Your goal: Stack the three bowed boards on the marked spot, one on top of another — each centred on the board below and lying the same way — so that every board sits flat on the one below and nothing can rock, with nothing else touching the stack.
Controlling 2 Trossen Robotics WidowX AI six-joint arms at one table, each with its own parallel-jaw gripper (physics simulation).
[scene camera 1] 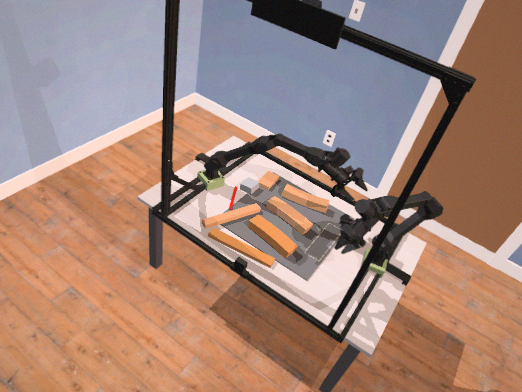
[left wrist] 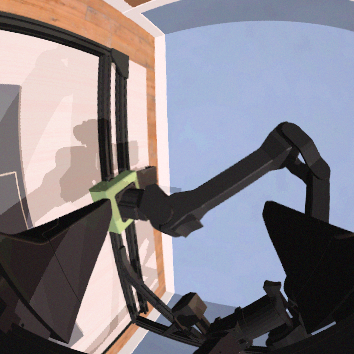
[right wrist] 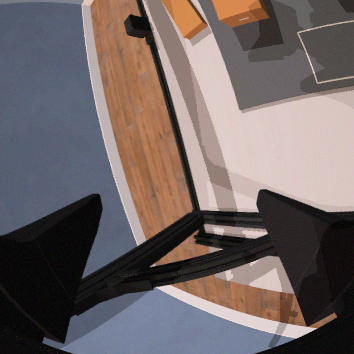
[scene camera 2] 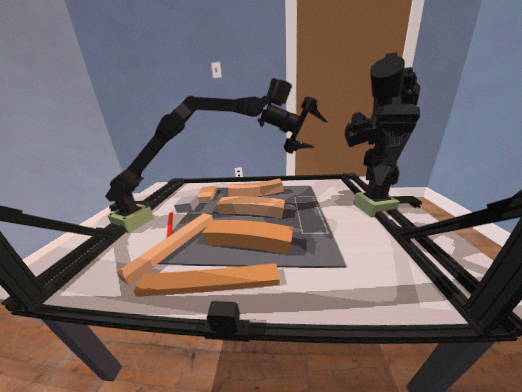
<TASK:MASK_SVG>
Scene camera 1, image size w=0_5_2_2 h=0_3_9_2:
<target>left gripper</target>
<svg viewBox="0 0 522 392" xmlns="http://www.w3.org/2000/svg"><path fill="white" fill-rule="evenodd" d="M364 170L362 168L354 170L351 165L346 168L339 167L330 176L331 181L337 182L330 191L330 194L333 197L336 196L353 201L354 198L344 187L351 181L355 182L354 184L363 190L368 191L362 178Z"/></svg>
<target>right gripper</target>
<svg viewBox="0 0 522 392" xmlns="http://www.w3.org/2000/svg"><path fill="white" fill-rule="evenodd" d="M362 217L355 220L349 218L348 214L340 217L339 224L342 225L340 227L341 235L334 247L335 250L345 246L341 251L342 254L366 245L363 237L368 231L372 231L372 227Z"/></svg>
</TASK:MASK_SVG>
